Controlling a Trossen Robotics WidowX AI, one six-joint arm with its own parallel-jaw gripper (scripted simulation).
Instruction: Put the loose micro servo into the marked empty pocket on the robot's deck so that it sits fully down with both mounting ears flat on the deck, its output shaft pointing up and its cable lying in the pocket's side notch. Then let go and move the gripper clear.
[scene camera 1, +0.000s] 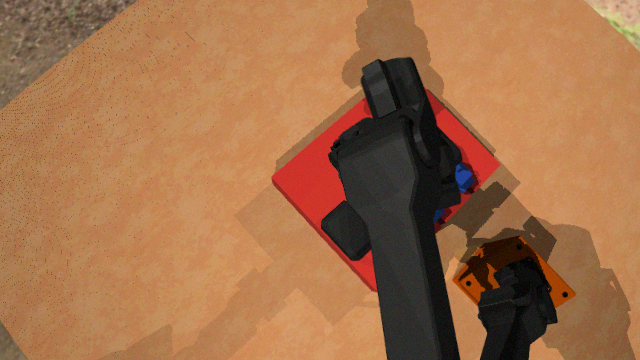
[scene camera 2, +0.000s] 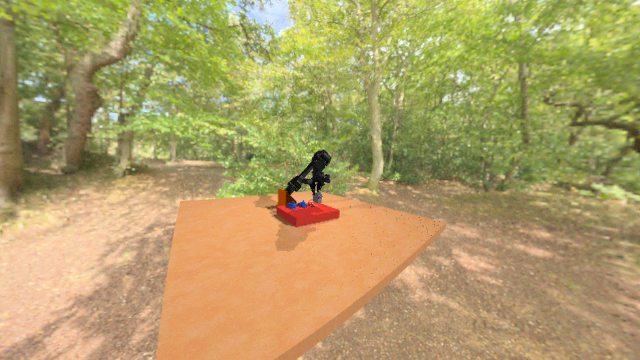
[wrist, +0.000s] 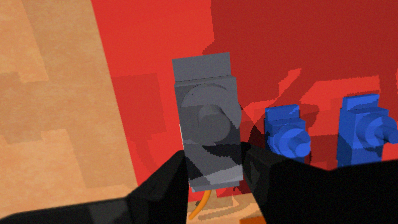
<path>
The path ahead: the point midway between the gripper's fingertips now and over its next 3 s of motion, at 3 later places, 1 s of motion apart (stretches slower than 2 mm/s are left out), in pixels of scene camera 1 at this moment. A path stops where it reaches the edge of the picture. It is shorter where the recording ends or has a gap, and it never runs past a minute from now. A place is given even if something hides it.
My gripper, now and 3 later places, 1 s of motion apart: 380, 203; 405, 235; 400, 236; 396, 238
</path>
